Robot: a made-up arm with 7 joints. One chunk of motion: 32 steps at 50 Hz.
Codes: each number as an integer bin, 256 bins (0 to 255) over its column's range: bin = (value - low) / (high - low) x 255, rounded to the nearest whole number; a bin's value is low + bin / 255 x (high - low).
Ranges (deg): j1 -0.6..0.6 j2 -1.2..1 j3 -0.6..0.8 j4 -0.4..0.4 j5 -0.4..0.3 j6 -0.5..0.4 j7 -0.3..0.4
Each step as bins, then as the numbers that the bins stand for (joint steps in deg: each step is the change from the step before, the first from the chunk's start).
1 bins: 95 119 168 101 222 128 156
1 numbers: -0.153 -0.173 0.322 -0.083 0.209 -0.048 0.128
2 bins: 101 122 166 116 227 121 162
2 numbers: -0.125 -0.147 0.311 -0.036 0.223 -0.073 0.145
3 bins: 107 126 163 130 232 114 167
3 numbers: -0.096 -0.113 0.295 0.008 0.237 -0.098 0.158
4 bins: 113 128 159 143 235 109 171
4 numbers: -0.068 -0.096 0.273 0.049 0.245 -0.115 0.169
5 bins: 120 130 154 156 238 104 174
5 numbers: -0.035 -0.078 0.245 0.089 0.253 -0.133 0.178
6 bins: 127 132 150 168 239 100 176
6 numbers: -0.002 -0.061 0.224 0.127 0.256 -0.147 0.183
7 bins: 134 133 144 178 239 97 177
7 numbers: 0.031 -0.053 0.191 0.158 0.256 -0.158 0.186
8 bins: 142 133 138 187 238 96 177
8 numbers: 0.068 -0.053 0.158 0.187 0.253 -0.161 0.186
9 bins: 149 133 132 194 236 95 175
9 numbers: 0.101 -0.053 0.125 0.209 0.248 -0.165 0.180
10 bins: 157 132 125 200 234 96 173
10 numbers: 0.139 -0.061 0.086 0.227 0.242 -0.161 0.175
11 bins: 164 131 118 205 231 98 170
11 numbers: 0.172 -0.070 0.048 0.243 0.234 -0.154 0.167
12 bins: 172 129 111 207 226 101 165
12 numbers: 0.209 -0.087 0.009 0.249 0.220 -0.144 0.153
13 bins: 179 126 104 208 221 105 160
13 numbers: 0.242 -0.113 -0.029 0.253 0.207 -0.129 0.139
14 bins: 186 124 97 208 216 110 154
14 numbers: 0.275 -0.130 -0.067 0.253 0.193 -0.112 0.123
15 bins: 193 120 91 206 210 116 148
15 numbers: 0.308 -0.165 -0.100 0.246 0.176 -0.091 0.106
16 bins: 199 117 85 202 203 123 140
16 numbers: 0.336 -0.191 -0.133 0.234 0.157 -0.066 0.084
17 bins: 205 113 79 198 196 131 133
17 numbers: 0.365 -0.225 -0.166 0.221 0.138 -0.038 0.065
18 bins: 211 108 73 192 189 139 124
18 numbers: 0.393 -0.268 -0.199 0.202 0.119 -0.009 0.040
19 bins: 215 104 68 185 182 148 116
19 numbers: 0.412 -0.303 -0.227 0.180 0.100 0.022 0.018
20 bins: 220 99 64 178 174 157 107
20 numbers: 0.435 -0.346 -0.249 0.158 0.078 0.054 -0.006
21 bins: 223 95 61 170 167 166 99
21 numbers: 0.449 -0.380 -0.265 0.133 0.058 0.086 -0.028
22 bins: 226 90 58 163 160 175 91
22 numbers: 0.464 -0.424 -0.282 0.111 0.039 0.118 -0.050
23 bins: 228 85 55 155 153 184 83
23 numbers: 0.473 -0.467 -0.298 0.086 0.020 0.149 -0.072
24 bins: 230 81 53 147 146 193 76
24 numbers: 0.482 -0.501 -0.309 0.061 0.001 0.181 -0.091
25 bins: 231 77 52 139 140 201 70
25 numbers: 0.487 -0.536 -0.315 0.036 -0.016 0.209 -0.108
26 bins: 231 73 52 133 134 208 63
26 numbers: 0.487 -0.570 -0.315 0.017 -0.032 0.234 -0.127
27 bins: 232 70 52 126 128 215 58
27 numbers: 0.492 -0.596 -0.315 -0.005 -0.049 0.259 -0.141
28 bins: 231 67 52 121 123 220 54
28 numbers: 0.487 -0.622 -0.315 -0.020 -0.062 0.276 -0.152
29 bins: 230 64 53 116 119 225 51
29 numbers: 0.482 -0.648 -0.309 -0.036 -0.073 0.294 -0.160
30 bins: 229 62 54 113 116 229 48
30 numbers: 0.478 -0.665 -0.304 -0.045 -0.082 0.308 -0.168
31 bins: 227 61 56 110 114 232 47
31 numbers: 0.468 -0.674 -0.293 -0.055 -0.087 0.319 -0.171
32 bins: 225 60 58 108 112 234 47
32 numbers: 0.459 -0.682 -0.282 -0.061 -0.093 0.326 -0.171
